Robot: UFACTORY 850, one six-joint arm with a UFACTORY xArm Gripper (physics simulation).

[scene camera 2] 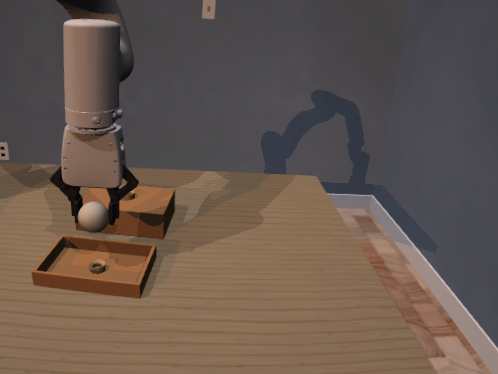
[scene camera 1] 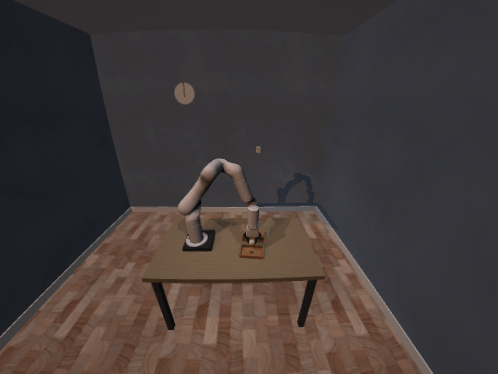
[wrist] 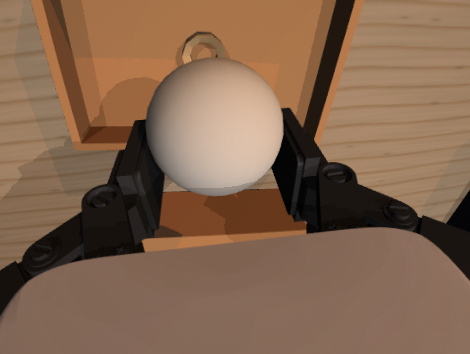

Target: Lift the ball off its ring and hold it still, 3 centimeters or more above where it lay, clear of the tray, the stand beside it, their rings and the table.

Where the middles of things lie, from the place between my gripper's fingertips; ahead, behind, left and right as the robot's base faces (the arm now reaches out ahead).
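Labels:
From my hand: pale ball (scene camera 2: 93, 217), 10 mm above, 10 mm to the right; orange-brown tray (scene camera 2: 118, 268), 80 mm below, 20 mm to the right; orange-brown stand (scene camera 2: 146, 212), 180 mm to the left, 60 mm below, 20 mm ahead. Going by their middles, farthest from my hand of the things named here: the stand.

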